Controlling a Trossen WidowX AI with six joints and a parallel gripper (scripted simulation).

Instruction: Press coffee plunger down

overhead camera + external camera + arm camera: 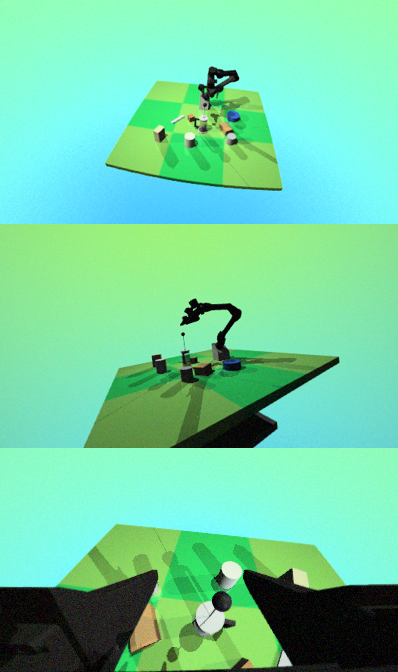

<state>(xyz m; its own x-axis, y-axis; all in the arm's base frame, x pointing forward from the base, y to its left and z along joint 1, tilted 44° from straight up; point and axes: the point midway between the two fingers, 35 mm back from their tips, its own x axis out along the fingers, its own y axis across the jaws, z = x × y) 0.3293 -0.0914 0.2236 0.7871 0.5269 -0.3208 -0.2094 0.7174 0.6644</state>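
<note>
My gripper tip is 210 mm above the coffee press and 50 mm to the left of it. From my gripper tip the other things lie so: grey cylinder (300 mm below, 210 mm to the left, 80 mm ahead); small brown cube (310 mm below, 170 mm to the right, 110 mm behind); brown box (310 mm below, 160 mm to the left, 50 mm behind).
</note>
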